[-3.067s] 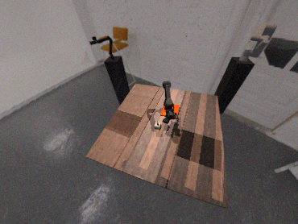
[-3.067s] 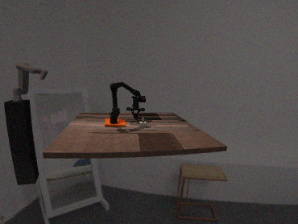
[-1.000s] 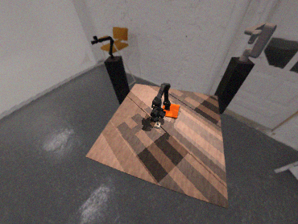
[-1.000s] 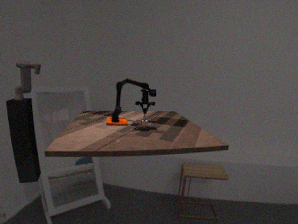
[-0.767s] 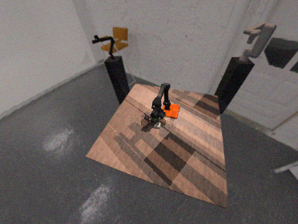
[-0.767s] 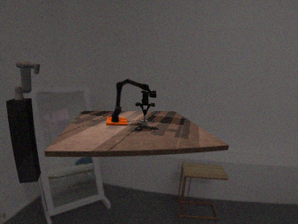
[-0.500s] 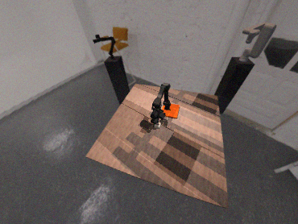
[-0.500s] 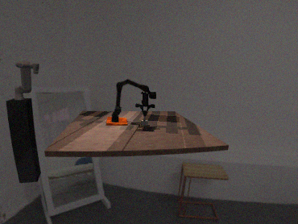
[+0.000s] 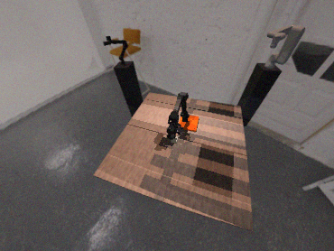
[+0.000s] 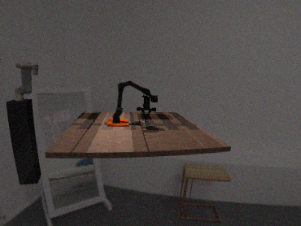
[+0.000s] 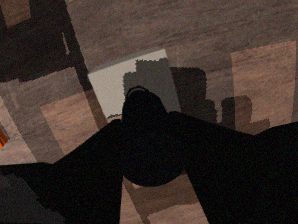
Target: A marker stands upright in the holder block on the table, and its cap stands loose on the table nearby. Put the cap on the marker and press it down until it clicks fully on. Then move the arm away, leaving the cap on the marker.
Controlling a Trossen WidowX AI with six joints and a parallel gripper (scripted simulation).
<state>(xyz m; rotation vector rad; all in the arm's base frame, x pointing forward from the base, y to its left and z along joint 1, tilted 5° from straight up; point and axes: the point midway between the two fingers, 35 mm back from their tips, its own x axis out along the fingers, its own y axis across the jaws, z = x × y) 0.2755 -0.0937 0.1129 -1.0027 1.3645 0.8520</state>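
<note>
Right now the dark cap is 10 mm above my gripper tip. Also, from my gripper tip: holder block (60 mm below).
</note>
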